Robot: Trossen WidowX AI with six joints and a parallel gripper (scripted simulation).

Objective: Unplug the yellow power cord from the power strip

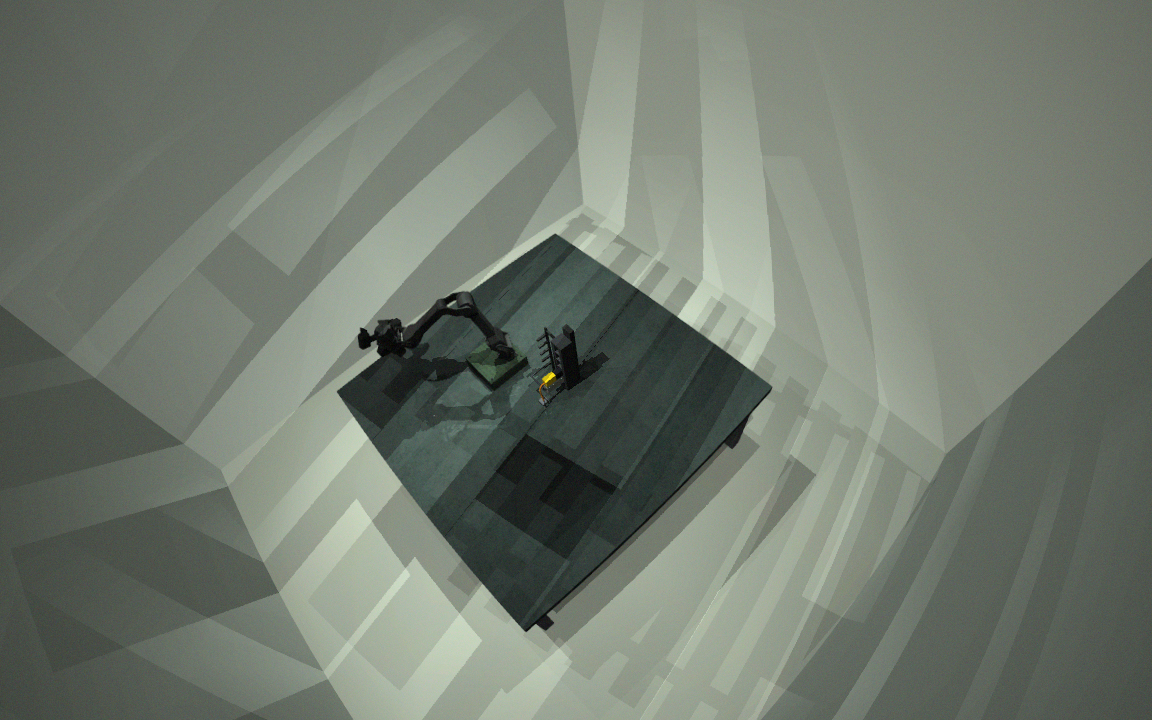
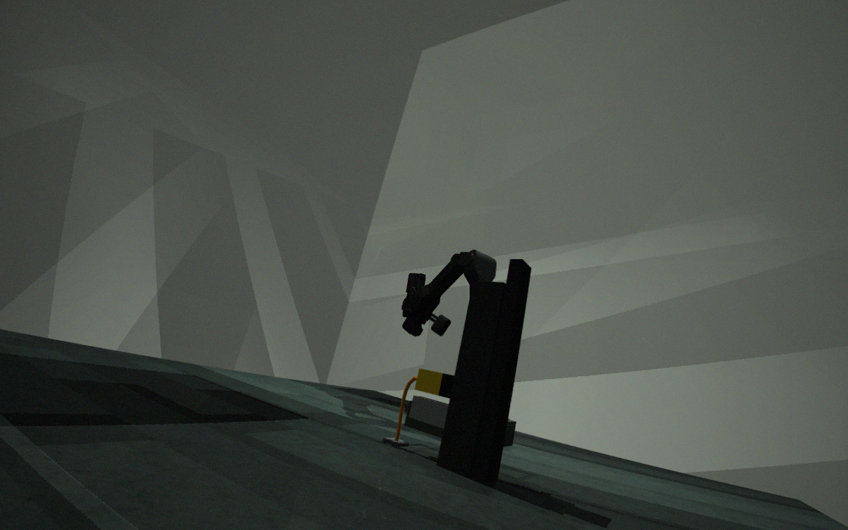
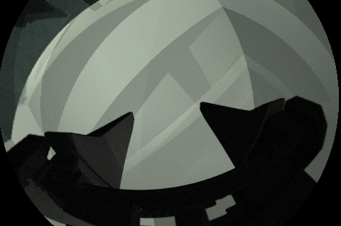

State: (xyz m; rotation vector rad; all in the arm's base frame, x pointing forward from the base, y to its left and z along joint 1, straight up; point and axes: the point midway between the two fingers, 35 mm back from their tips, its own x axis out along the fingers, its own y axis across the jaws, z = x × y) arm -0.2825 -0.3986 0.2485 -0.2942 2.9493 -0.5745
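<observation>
The yellow plug is 550 mm ahead of my gripper tip, 470 mm to the left of it and 180 mm below it.
</observation>
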